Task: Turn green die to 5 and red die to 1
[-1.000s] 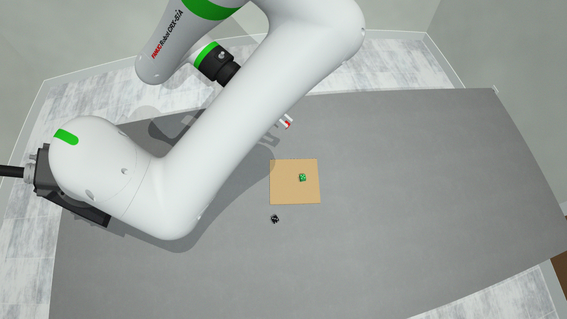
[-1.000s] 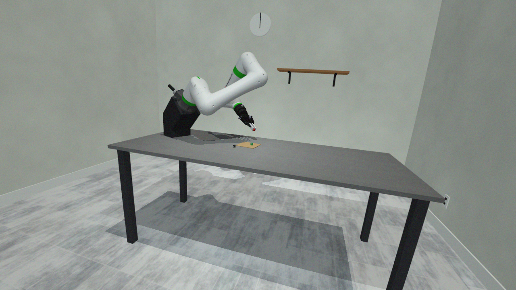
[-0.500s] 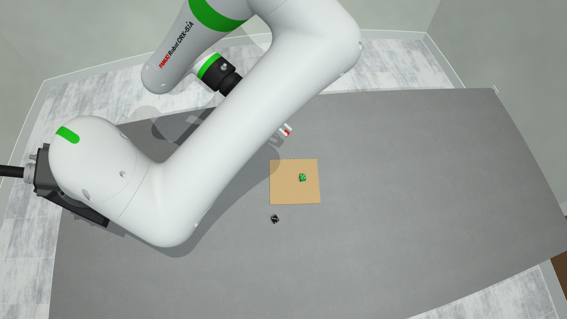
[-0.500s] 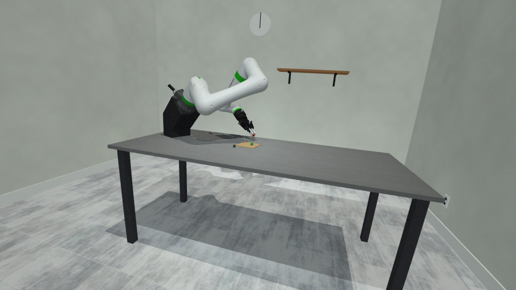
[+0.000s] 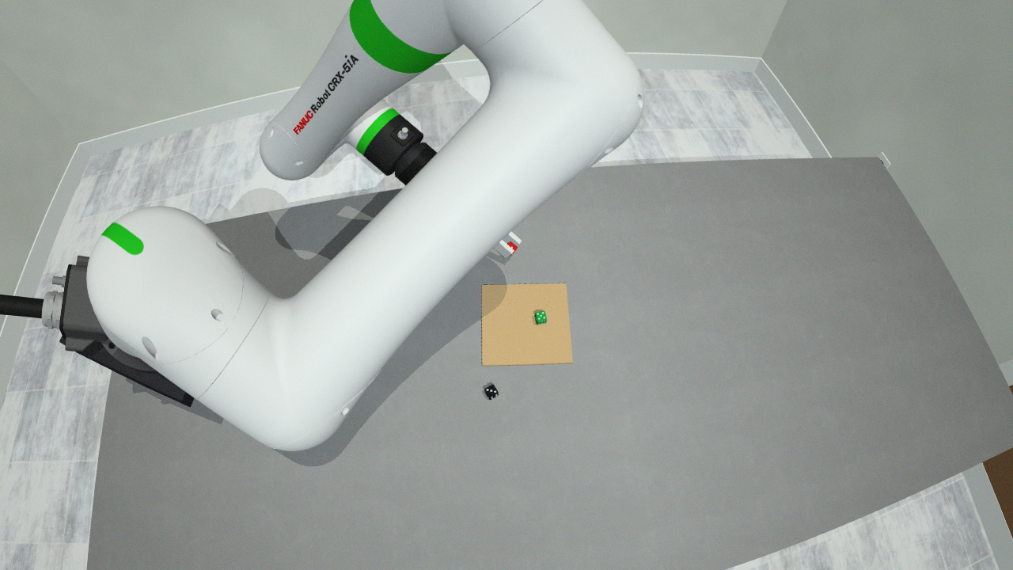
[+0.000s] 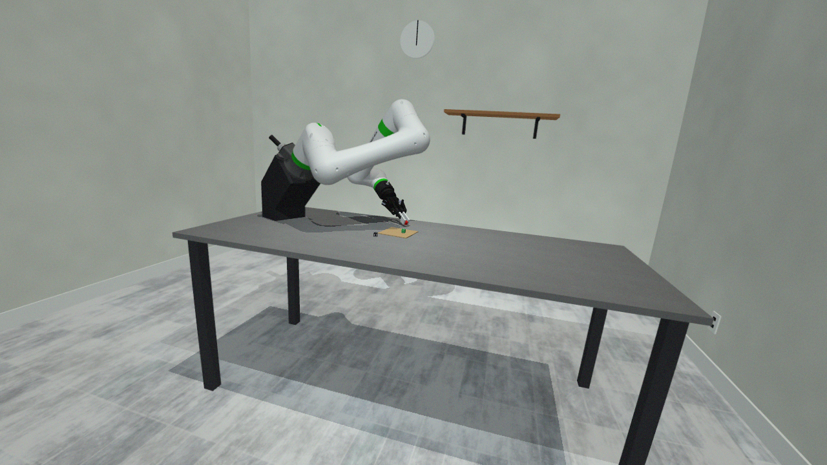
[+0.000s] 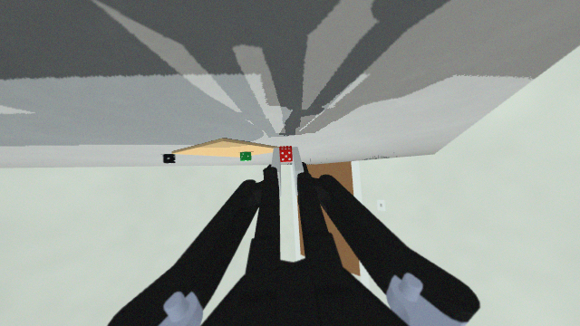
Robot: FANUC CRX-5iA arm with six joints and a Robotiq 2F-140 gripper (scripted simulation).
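Now: hand 20 mm to the left of the red die, 20 mm above it and 10 mm short of it. Round my hand: green die (150 mm to the right, 30 mm below, 30 mm ahead); tan mat (150 mm to the right, 40 mm below); black die (240 mm to the right, 80 mm behind, 30 mm below).
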